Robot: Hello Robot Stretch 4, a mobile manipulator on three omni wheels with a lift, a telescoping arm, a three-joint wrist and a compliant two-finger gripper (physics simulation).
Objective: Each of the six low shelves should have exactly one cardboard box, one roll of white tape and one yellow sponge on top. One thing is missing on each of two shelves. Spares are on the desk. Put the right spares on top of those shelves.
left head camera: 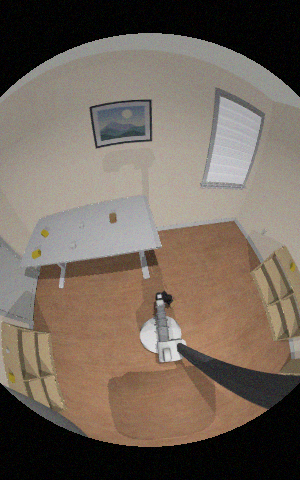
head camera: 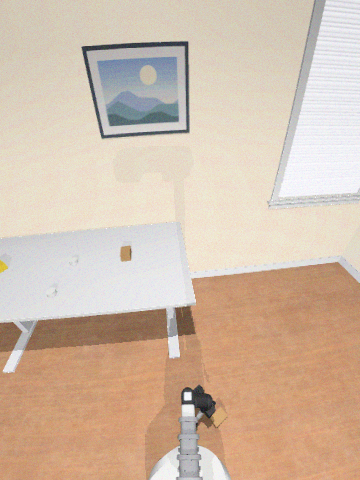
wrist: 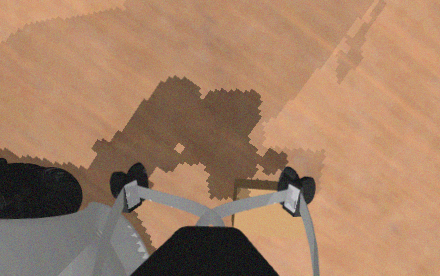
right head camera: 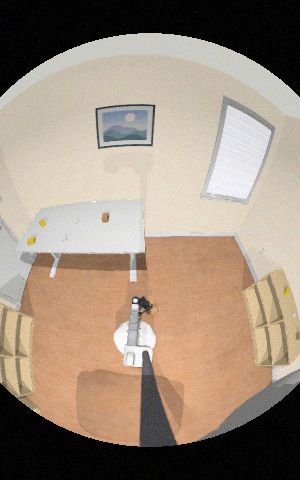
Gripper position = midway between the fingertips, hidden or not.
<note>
In view: my gripper (wrist: 213, 180), a cardboard box (wrist: 272, 220), a white desk (head camera: 157, 277), a framed picture (head camera: 138, 89) and a window (head camera: 311, 172).
The white desk also shows in the left head camera view (left head camera: 134, 230) and in the right head camera view (right head camera: 124, 232). The framed picture also shows in the left head camera view (left head camera: 123, 121) and in the right head camera view (right head camera: 125, 124). The window is seen too in the left head camera view (left head camera: 236, 128) and in the right head camera view (right head camera: 243, 139).
</note>
